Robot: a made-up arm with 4 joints. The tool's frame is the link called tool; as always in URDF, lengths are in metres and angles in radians. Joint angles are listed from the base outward. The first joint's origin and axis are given. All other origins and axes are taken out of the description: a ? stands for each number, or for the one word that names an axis. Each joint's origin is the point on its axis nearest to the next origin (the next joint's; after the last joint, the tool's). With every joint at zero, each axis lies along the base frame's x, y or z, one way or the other. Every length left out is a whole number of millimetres.
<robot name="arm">
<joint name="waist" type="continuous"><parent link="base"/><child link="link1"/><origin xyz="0 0.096 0.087"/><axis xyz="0 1 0"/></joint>
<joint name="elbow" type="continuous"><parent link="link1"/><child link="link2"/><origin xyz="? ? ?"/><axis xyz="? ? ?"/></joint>
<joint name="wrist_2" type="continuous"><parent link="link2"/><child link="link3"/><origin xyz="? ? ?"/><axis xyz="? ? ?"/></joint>
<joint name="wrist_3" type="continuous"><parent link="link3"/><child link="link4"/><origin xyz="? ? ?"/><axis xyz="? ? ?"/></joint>
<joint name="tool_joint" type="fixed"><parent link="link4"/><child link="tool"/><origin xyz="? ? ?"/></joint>
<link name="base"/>
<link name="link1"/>
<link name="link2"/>
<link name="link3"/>
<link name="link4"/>
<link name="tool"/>
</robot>
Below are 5 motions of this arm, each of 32 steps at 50 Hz.
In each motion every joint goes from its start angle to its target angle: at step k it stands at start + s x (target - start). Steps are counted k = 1, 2, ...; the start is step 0. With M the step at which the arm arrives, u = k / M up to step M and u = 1 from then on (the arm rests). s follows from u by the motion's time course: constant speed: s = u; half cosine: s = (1 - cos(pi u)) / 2; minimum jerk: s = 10 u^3 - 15 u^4 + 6 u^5.
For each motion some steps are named. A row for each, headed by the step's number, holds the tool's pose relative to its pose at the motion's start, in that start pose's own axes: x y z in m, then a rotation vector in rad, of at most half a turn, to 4 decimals.
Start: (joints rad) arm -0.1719 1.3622 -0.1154 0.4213
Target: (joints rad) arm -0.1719 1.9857 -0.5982 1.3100
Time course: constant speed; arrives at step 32
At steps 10, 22, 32:
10: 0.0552 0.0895 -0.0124 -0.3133 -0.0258 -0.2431
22: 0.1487 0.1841 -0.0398 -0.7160 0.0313 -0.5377
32: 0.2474 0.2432 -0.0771 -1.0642 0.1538 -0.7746

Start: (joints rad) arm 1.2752 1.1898 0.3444 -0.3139
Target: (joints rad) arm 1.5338 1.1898 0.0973 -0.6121
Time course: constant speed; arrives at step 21
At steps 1, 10, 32:
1: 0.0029 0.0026 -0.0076 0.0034 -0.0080 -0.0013
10: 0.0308 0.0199 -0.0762 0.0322 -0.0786 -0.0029
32: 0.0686 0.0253 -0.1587 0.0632 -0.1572 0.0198

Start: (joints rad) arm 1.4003 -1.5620 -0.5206 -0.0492
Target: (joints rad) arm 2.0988 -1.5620 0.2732 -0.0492
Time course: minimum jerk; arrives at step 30
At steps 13, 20, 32:
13: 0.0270 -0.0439 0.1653 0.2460 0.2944 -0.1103
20: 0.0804 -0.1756 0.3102 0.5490 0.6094 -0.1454
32: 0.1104 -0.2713 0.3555 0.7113 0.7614 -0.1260

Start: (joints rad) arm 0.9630 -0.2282 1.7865 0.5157
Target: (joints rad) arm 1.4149 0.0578 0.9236 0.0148
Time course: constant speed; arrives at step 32
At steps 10, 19, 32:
10: -0.0014 -0.0211 -0.0160 0.2431 -0.1325 -0.0256
19: 0.0155 -0.0245 -0.0185 0.4660 -0.2421 -0.0591
32: 0.0689 -0.0074 0.0000 0.7762 -0.3940 -0.1308

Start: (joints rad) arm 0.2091 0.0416 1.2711 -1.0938
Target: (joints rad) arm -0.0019 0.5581 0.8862 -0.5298
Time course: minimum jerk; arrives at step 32
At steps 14, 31, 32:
14: 0.0341 -0.0348 -0.0463 -0.0265 -0.1771 0.1554
31: 0.1046 -0.0519 -0.1115 -0.0572 -0.5313 0.2870
32: 0.1047 -0.0519 -0.1116 -0.0572 -0.5315 0.2871

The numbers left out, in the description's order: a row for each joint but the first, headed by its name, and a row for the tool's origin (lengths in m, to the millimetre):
elbow: xyz 0.027 0 0.312, axis 0 0 -1
wrist_2: xyz 0.026 0.3 0, axis 0 1 0
wrist_3: xyz -0.412 0 -0.033, axis -1 0 0
tool: xyz 0 -0.078 -0.012

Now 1 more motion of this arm.
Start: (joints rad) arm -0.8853 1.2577 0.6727 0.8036
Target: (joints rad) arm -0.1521 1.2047 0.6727 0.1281
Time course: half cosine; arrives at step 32
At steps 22, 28, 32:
22: 0.1569 0.2439 0.0915 0.0734 0.3143 -0.1634
28: 0.1989 0.3024 0.0903 0.0885 0.3765 -0.2233
32: 0.2076 0.3143 0.0889 0.0914 0.3886 -0.2366

